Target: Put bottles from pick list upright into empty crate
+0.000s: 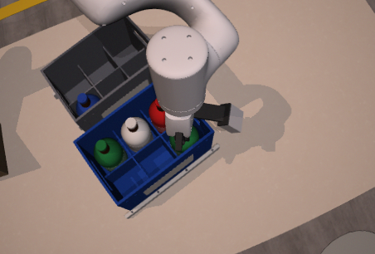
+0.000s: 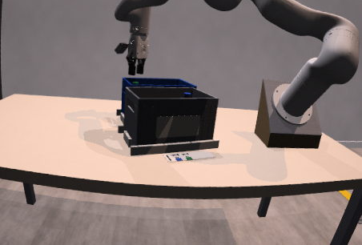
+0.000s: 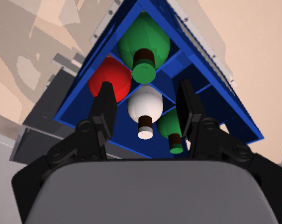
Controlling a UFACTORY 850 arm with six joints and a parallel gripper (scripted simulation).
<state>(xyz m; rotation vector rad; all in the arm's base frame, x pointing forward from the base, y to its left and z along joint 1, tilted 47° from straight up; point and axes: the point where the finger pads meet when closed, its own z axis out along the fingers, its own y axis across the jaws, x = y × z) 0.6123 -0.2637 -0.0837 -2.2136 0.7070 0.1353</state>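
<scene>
Right now the green-label bottle is 130 mm below my hand. Round my hand: white bottle: 130 mm below, 100 mm behind, 70 mm to the left; blue crate: 130 mm below, 100 mm behind, 20 mm to the left; red-label bottle: 130 mm below, 90 mm to the left, 20 mm behind.
</scene>
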